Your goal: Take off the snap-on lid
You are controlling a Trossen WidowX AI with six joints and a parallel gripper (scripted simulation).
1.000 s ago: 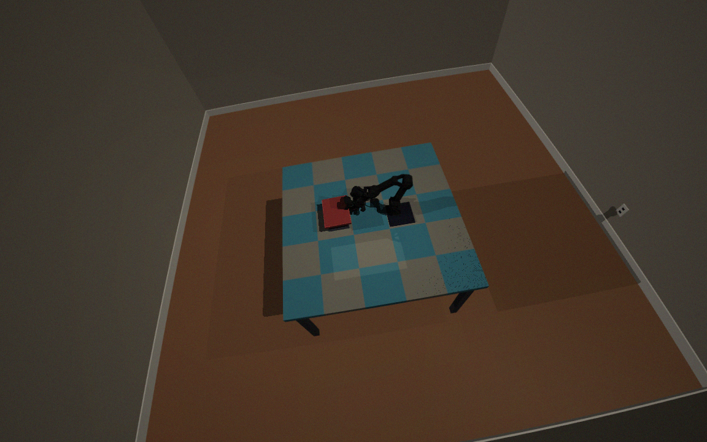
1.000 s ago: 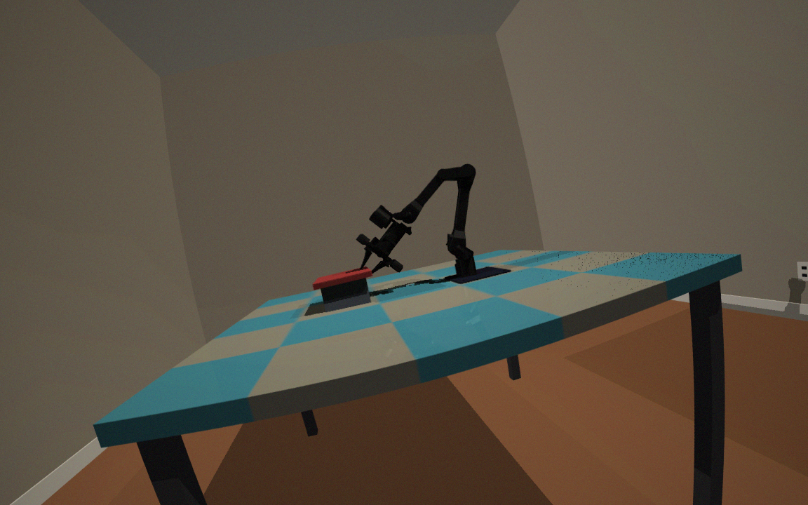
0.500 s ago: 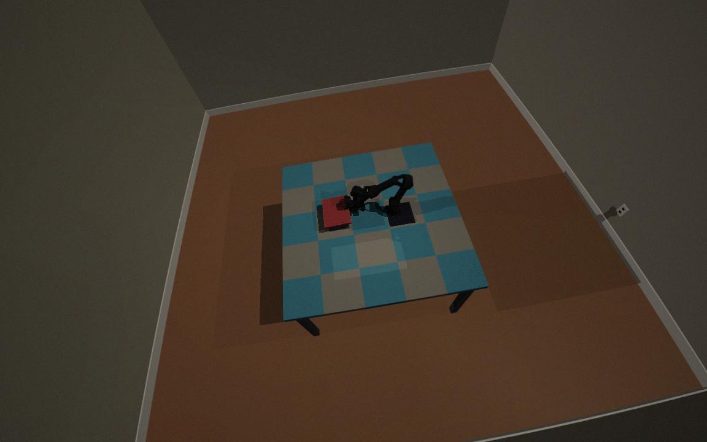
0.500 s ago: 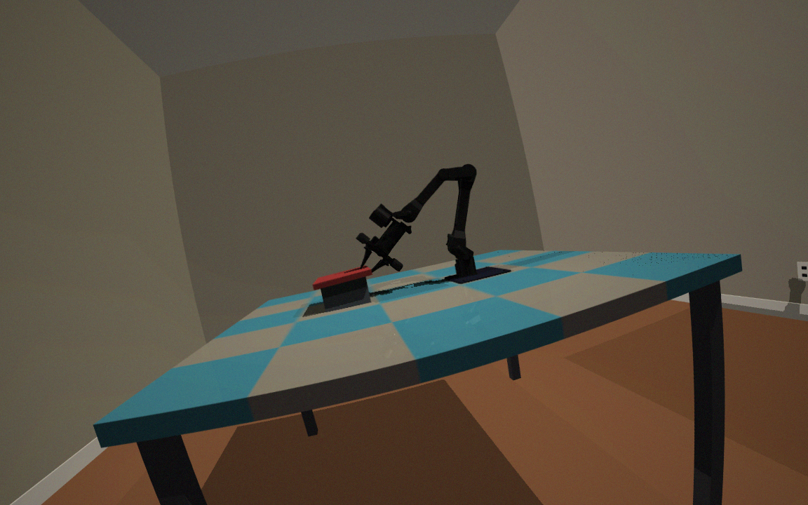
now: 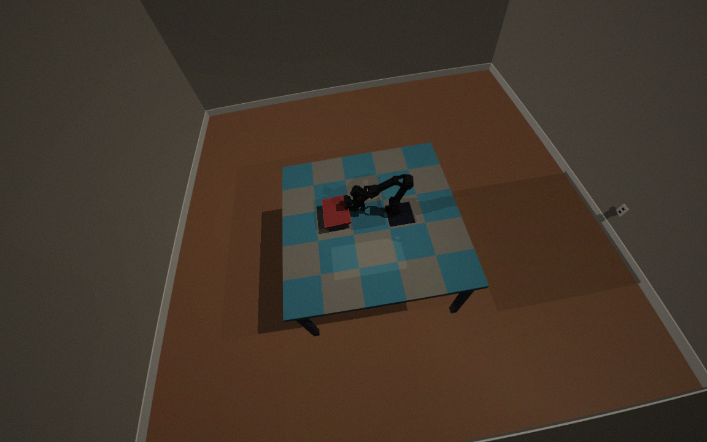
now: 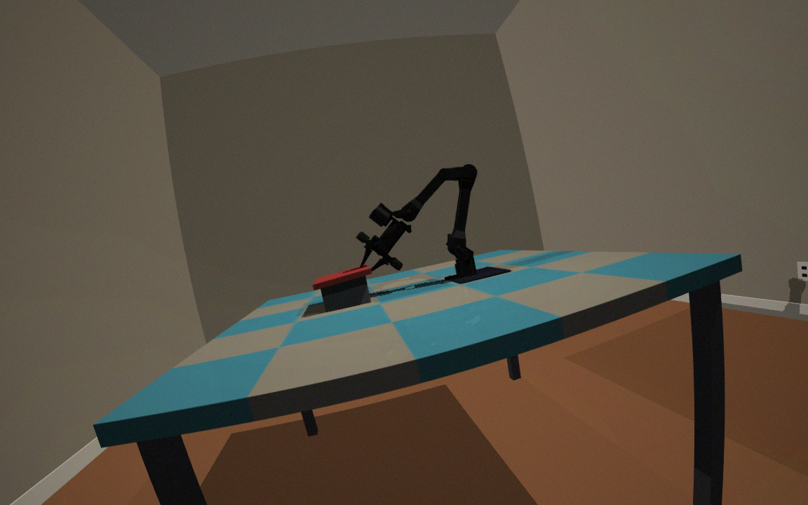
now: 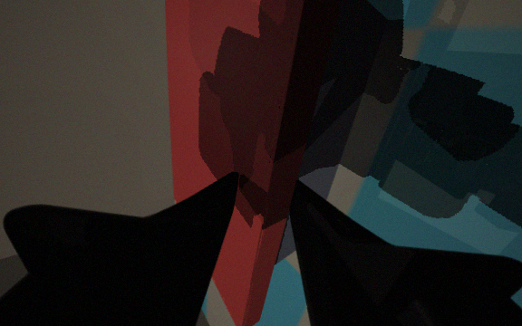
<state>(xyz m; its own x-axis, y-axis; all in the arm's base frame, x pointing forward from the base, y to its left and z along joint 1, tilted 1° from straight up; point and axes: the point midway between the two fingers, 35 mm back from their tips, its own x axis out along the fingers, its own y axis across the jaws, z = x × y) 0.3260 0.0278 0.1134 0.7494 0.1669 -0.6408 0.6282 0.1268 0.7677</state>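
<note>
Now: the red lid 80 mm ahead of my gripper tip and 20 mm to the left of it. Also, from my gripper tip: storage box (80 mm ahead, 50 mm below, 20 mm to the left).
</note>
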